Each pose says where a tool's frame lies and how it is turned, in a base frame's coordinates. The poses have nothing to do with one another.
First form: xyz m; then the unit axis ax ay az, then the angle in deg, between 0 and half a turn.
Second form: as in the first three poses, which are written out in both.
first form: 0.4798 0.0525 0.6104 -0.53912 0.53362 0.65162 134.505
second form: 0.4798 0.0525 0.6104 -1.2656 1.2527 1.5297
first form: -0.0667 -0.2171 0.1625 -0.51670 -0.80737 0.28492 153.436
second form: -0.0667 -0.2171 0.1625 -1.3837 -2.1621 0.7630
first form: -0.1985 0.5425 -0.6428 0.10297 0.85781 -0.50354 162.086
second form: -0.1985 0.5425 -0.6428 0.2913 2.4267 -1.4245
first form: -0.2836 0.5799 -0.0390 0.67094 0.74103 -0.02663 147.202
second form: -0.2836 0.5799 -0.0390 1.7238 1.9038 -0.0684
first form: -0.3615 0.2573 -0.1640 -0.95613 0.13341 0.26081 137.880
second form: -0.3615 0.2573 -0.1640 -2.3009 0.3210 0.6276
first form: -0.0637 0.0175 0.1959 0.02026 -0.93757 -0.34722 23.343
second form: -0.0637 0.0175 0.1959 0.0083 -0.3820 -0.1415
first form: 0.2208 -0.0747 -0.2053 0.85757 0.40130 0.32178 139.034
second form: 0.2208 -0.0747 -0.2053 2.0810 0.9738 0.7808
